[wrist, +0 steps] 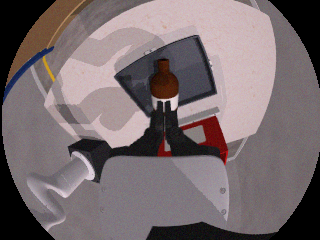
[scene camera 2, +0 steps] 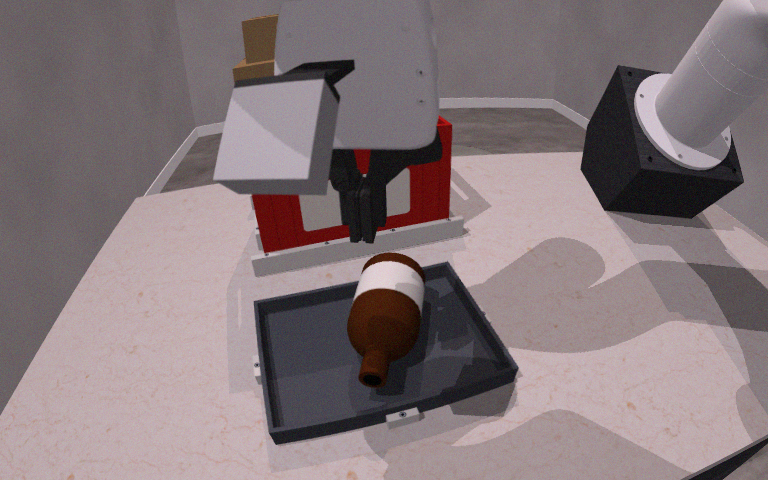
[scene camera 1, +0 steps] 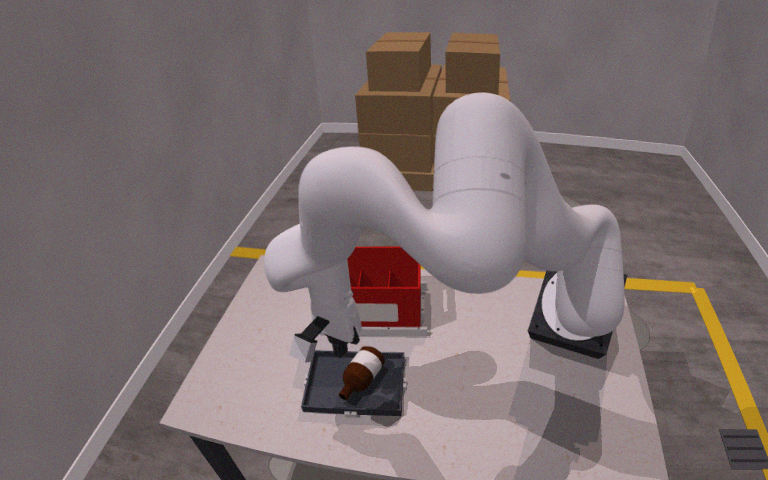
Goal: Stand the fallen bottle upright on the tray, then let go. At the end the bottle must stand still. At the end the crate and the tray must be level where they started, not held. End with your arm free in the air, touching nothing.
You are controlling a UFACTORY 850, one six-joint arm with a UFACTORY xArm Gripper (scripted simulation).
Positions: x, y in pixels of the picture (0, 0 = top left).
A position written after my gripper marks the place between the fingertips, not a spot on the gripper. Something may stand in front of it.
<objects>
my gripper: wrist 164, 109; scene camera 2 365, 232; scene camera 1 341, 352
red crate: wrist; scene camera 2; scene camera 1 388, 294
brown bottle: wrist 164, 85; scene camera 2 384, 322; scene camera 1 361, 371
tray: wrist 188, 61; scene camera 2; scene camera 1
same spot on red crate: [wrist: 207, 132] = [scene camera 2: 292, 208]
same spot on tray: [scene camera 2: 309, 370] = [scene camera 1: 326, 386]
</objects>
